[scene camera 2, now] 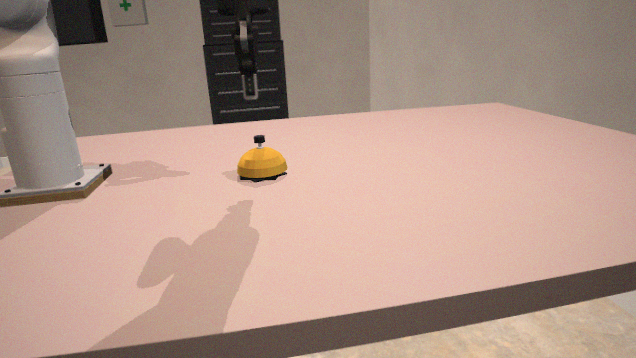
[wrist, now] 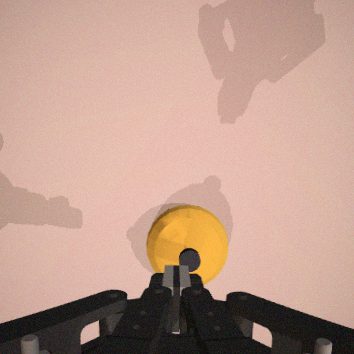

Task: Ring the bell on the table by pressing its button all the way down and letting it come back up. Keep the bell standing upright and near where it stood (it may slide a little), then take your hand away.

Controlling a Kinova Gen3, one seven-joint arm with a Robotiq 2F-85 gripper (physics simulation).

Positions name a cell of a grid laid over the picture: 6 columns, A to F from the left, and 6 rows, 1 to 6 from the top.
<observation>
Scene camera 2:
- yellow dome bell: C3
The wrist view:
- gripper: C5
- yellow dome bell: D4
</observation>
